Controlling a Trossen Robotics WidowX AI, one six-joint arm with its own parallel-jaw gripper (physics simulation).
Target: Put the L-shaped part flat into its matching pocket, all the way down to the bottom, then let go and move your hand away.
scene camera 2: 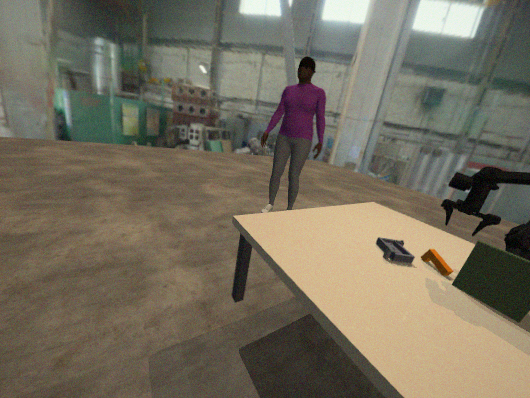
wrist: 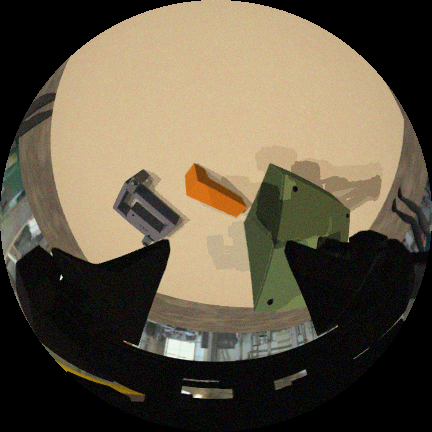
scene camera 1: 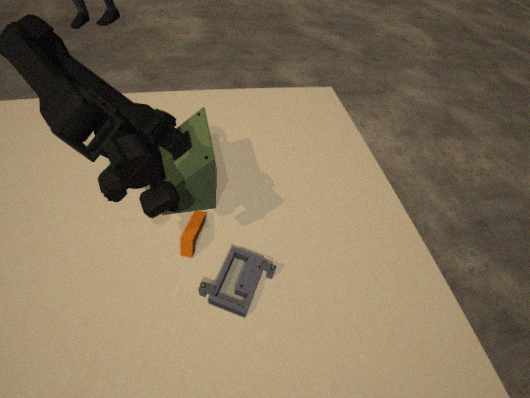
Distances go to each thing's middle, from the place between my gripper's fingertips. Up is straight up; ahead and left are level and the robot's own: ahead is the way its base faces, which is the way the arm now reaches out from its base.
Scene:
I see the orange L-shaped part (wrist: 197,185) 15 cm below my hand, 4 cm to the left of it and 1 cm ahead of it. From my hand the other things lie so: grey pocket fixture (scene camera 1: 234,288) 16 cm below, 16 cm ahead, 12 cm to the left.

